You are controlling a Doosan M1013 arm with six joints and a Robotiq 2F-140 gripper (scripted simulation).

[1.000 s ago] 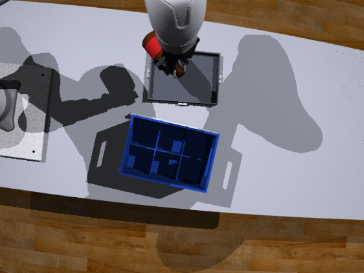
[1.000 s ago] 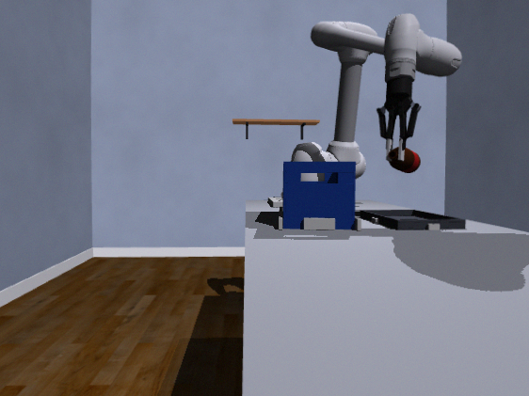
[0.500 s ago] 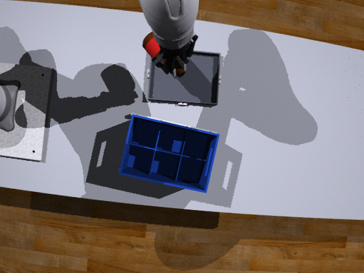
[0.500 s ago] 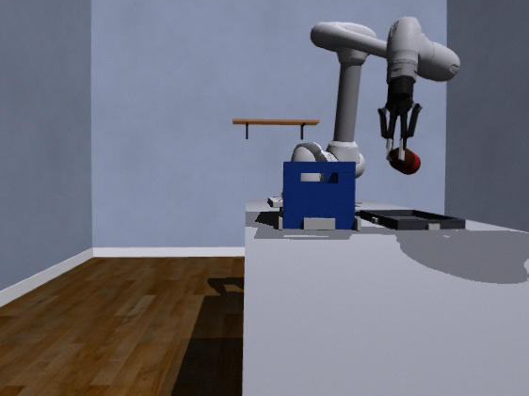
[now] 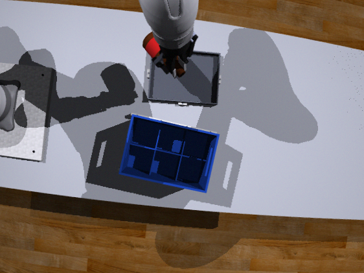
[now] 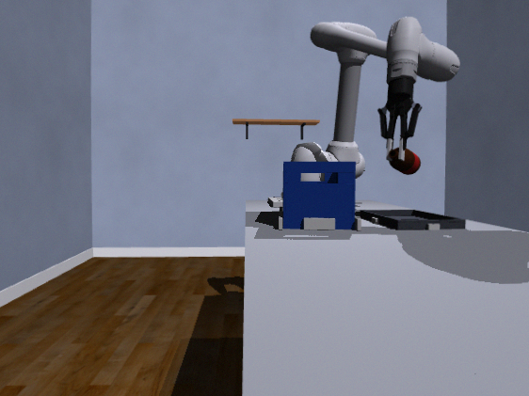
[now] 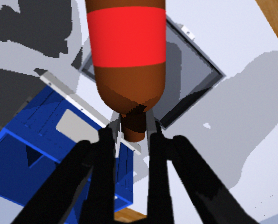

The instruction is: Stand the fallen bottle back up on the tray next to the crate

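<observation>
My hand is 4 cm past the bottle, 3 cm to the right of it and 3 cm above it. Round my hand: blue crate: 2 cm ahead, 26 cm to the right, 14 cm below; then dark tray: 4 cm ahead, 2 cm to the left, 21 cm below.
</observation>
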